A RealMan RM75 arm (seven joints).
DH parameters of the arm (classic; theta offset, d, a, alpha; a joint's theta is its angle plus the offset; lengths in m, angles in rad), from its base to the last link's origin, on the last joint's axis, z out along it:
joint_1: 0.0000 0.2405 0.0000 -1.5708
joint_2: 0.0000 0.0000 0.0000 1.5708
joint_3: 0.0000 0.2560 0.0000 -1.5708
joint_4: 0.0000 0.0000 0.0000 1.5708
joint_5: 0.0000 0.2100 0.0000 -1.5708
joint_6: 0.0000 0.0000 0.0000 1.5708
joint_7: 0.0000 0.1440 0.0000 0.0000
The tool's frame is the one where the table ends.
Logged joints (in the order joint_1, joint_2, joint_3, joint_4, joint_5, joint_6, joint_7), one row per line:
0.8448, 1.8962, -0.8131, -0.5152, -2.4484, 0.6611, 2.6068
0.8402, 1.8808, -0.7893, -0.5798, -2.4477, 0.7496, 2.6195
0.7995, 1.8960, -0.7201, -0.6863, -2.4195, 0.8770, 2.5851
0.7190, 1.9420, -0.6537, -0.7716, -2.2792, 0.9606, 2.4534
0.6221, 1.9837, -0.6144, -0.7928, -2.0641, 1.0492, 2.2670
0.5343, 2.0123, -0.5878, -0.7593, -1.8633, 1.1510, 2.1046
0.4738, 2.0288, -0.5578, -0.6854, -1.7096, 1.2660, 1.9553
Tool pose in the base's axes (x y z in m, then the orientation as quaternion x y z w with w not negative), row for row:
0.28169, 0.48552, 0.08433, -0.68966, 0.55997, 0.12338, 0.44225
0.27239, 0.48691, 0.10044, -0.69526, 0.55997, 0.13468, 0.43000
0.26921, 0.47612, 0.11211, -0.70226, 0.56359, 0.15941, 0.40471
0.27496, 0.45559, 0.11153, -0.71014, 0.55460, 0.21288, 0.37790
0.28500, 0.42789, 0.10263, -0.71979, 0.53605, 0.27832, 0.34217
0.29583, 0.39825, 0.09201, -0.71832, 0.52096, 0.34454, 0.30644
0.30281, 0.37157, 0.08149, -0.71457, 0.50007, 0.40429, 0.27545
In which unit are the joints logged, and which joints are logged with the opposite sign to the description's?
The joints are logged in radians. Opposite sign: joint_6.
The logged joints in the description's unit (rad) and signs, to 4 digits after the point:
0.8448, 1.8962, -0.8131, -0.5152, -2.4484, -0.6611, 2.6068
0.8402, 1.8808, -0.7893, -0.5798, -2.4477, -0.7496, 2.6195
0.7995, 1.8960, -0.7201, -0.6863, -2.4195, -0.8770, 2.5851
0.7190, 1.9420, -0.6537, -0.7716, -2.2792, -0.9606, 2.4534
0.6221, 1.9837, -0.6144, -0.7928, -2.0641, -1.0492, 2.2670
0.5343, 2.0123, -0.5878, -0.7593, -1.8633, -1.1510, 2.1046
0.4738, 2.0288, -0.5578, -0.6854, -1.7096, -1.2660, 1.9553

